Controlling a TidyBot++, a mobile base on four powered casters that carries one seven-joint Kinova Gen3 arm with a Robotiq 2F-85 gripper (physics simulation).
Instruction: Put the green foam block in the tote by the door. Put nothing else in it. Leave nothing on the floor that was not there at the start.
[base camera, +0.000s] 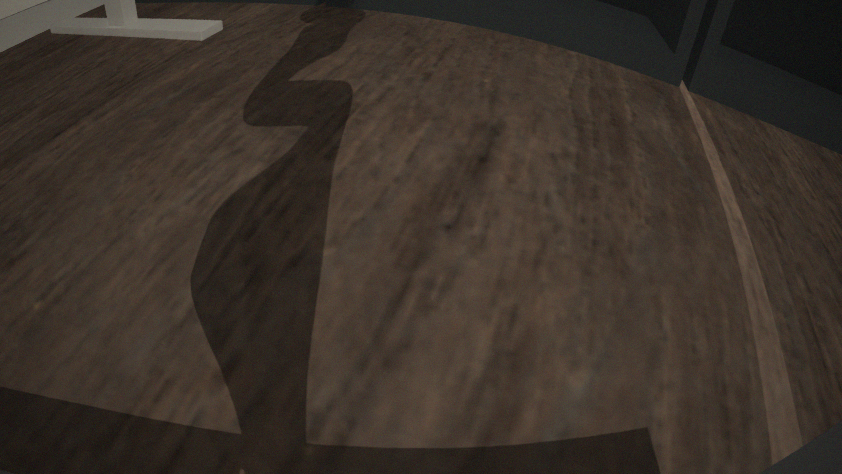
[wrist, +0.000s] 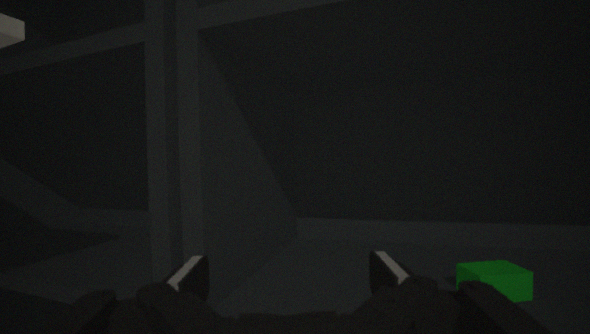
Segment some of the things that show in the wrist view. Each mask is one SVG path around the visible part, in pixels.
My gripper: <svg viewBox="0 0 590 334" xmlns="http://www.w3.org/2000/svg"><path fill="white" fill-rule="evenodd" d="M554 333L487 283L466 280L459 283L458 291L440 290L435 280L424 276L416 276L403 263L393 260L384 251L370 252L369 282L373 295L350 315L341 313L337 316L336 311L312 311L295 315L240 313L239 319L235 319L232 316L223 318L205 303L210 289L208 256L193 256L185 265L174 269L160 283L151 283L138 289L136 298L116 301L116 292L113 290L97 290L88 293L76 300L35 334Z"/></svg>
A green foam block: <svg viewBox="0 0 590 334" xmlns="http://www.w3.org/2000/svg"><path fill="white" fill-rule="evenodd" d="M456 263L457 290L461 281L476 280L493 286L512 302L533 300L533 272L506 260Z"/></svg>
